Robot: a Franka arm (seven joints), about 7 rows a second.
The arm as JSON. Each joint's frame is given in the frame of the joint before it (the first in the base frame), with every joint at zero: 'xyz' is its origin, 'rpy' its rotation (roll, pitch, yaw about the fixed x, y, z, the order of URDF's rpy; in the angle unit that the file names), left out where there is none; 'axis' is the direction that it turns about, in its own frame. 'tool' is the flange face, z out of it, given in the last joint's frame.
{
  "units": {
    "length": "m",
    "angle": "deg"
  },
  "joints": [
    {
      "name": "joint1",
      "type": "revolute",
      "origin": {
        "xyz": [
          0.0,
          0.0,
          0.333
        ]
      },
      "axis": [
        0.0,
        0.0,
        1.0
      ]
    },
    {
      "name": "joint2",
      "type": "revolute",
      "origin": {
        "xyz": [
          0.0,
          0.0,
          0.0
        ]
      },
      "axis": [
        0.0,
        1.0,
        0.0
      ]
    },
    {
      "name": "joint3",
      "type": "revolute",
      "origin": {
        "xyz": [
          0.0,
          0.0,
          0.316
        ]
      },
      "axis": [
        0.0,
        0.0,
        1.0
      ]
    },
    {
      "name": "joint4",
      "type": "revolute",
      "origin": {
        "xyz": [
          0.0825,
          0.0,
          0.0
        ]
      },
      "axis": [
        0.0,
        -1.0,
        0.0
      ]
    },
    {
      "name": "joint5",
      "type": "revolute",
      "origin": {
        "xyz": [
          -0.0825,
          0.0,
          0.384
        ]
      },
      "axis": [
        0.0,
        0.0,
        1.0
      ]
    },
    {
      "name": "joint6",
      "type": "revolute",
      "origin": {
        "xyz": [
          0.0,
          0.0,
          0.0
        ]
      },
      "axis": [
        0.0,
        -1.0,
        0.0
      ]
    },
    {
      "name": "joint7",
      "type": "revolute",
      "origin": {
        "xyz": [
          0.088,
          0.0,
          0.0
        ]
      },
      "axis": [
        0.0,
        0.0,
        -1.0
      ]
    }
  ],
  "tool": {
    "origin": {
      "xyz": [
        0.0,
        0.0,
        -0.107
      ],
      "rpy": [
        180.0,
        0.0,
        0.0
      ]
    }
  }
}
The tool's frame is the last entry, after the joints.
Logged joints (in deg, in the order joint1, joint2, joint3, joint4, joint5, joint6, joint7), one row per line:
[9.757, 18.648, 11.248, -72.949, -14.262, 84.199, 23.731]
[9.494, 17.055, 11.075, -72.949, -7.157, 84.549, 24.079]
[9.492, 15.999, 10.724, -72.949, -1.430, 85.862, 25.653]
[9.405, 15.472, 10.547, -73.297, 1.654, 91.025, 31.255]
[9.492, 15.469, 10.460, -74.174, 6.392, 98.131, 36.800]
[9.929, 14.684, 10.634, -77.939, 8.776, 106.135, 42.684]
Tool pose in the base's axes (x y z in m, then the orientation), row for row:
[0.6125, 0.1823, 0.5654, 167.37, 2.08, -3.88]
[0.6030, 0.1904, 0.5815, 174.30, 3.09, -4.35]
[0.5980, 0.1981, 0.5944, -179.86, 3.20, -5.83]
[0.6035, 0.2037, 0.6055, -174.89, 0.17, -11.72]
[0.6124, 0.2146, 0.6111, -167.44, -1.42, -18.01]
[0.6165, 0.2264, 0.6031, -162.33, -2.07, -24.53]
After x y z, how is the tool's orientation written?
As angles about the fixed x, y, z axes (roll, pitch, yaw), in degrees.
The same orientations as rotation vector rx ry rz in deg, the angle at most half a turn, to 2 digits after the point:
[167.32, -5.33, -3.66]
[174.23, -6.38, -5.03]
[-179.40, 9.14, 5.00]
[-173.98, 17.87, -0.54]
[-165.71, 26.03, -4.94]
[-159.35, 34.17, -8.26]

